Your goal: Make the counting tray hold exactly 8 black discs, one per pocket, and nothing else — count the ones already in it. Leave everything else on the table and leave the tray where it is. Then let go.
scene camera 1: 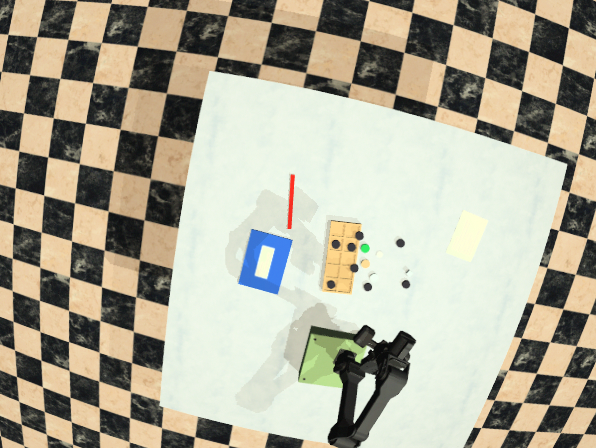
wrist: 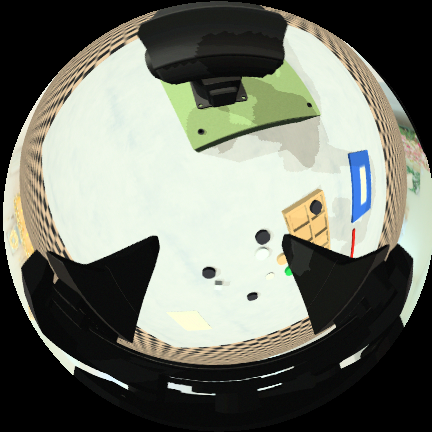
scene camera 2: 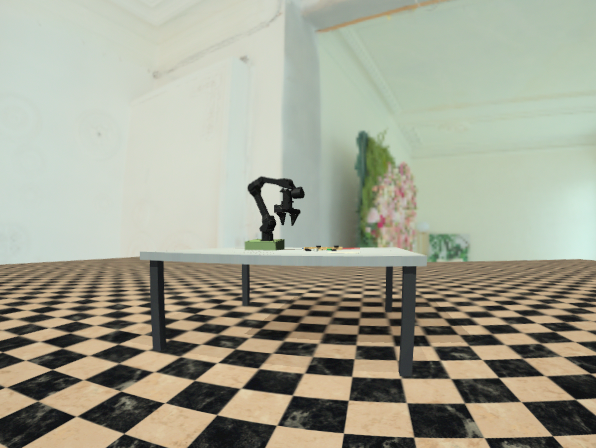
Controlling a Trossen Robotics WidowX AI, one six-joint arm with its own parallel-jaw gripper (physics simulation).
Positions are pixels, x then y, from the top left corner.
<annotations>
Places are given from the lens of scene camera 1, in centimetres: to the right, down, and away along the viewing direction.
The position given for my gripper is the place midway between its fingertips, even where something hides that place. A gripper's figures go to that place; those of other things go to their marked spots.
my gripper (scene camera 1: 378, 335): 26, 36, 133
tan counting tray (scene camera 1: 338, 261): 13, 12, 143
</annotations>
